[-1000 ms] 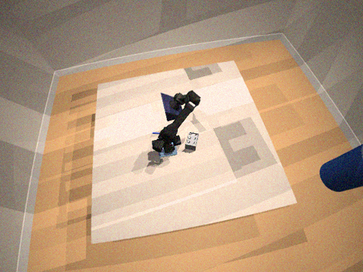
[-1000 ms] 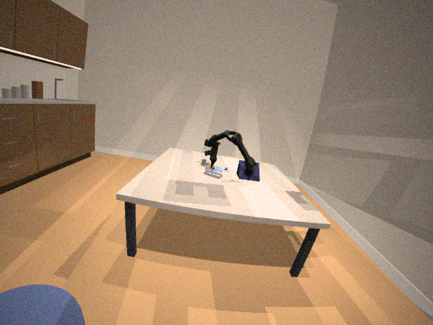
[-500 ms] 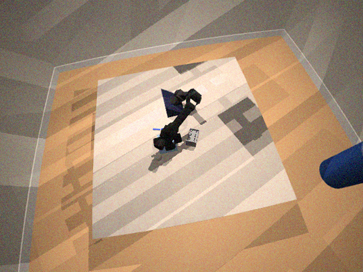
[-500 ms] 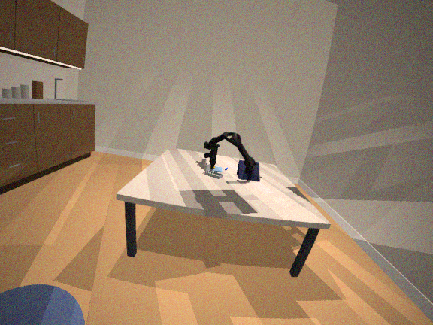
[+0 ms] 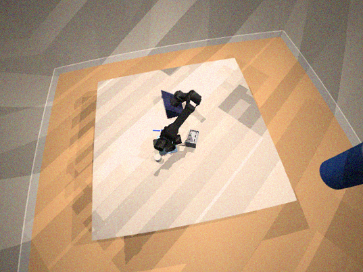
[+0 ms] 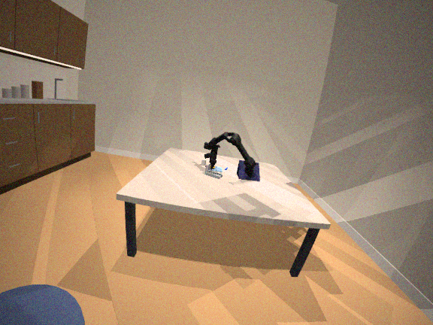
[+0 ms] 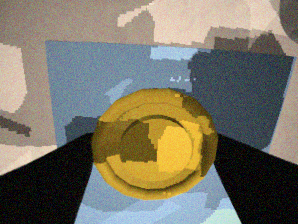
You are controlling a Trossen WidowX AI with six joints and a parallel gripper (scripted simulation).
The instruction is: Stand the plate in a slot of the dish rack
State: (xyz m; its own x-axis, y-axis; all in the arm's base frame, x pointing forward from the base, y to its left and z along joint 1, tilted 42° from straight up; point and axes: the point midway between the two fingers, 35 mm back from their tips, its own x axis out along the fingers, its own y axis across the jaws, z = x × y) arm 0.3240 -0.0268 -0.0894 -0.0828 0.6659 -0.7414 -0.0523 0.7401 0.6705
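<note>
Now: gripper tip 180 mm to the right of the grey dish rack, 30 mm past it and 20 mm below it. The rest, counted from my gripper tip: blue utensil (140 mm behind, 60 mm to the right); white cup (80 mm to the right, 80 mm ahead, 20 mm above); plate (10 mm above).
</note>
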